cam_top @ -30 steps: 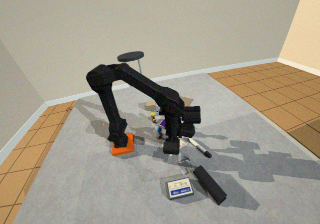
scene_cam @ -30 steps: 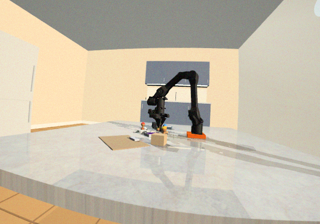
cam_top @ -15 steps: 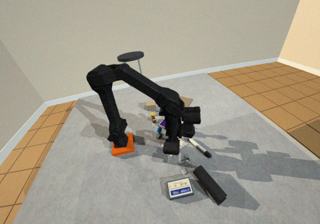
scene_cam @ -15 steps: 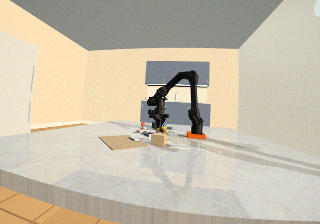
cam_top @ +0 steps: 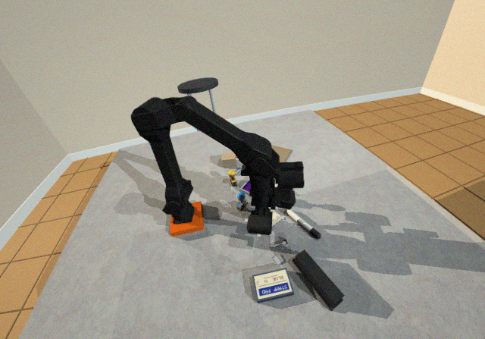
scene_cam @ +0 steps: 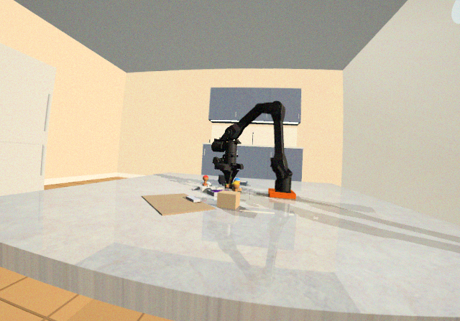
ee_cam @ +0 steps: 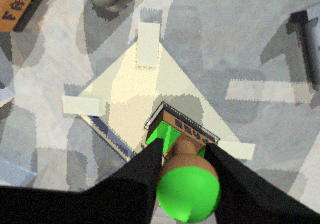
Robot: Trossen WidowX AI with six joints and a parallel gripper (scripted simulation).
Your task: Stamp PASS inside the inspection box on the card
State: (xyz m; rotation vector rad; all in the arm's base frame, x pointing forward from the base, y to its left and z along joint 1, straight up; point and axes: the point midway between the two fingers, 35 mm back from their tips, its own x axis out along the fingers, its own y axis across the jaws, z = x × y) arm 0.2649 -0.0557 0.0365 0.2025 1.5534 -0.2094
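The green-knobbed stamp is right at my gripper tip. Round my gripper tip: blue-knobbed stamp (60 mm behind, 80 mm to the left); cream card (10 mm to the left, 30 mm below); red-knobbed stamp (100 mm ahead, 70 mm to the left).
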